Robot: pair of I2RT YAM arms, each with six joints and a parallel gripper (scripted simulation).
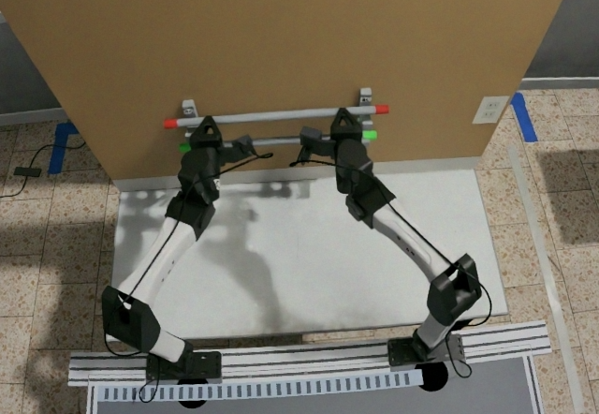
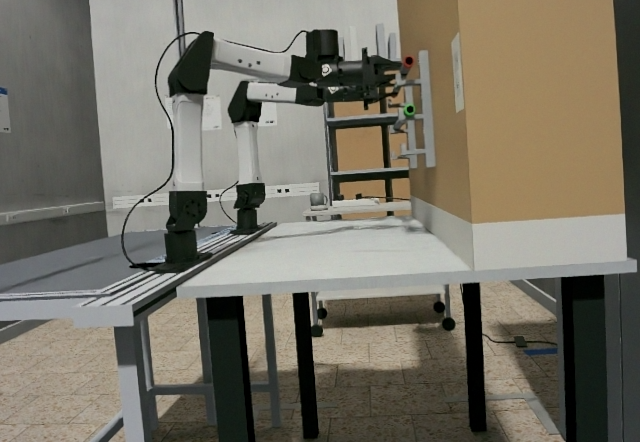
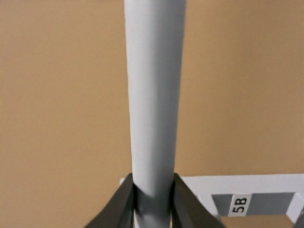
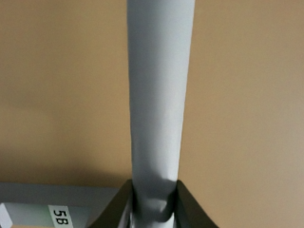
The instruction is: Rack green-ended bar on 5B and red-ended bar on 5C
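My right gripper is now 15 cm to the right of the red-ended bar. Round my right hand: brown wall: 16 cm ahead, 11 cm to the left, 7 cm above; outlet plate: 40 cm to the right, 8 cm below, 5 cm ahead; green-ended bar: 15 cm to the left, 10 cm below.
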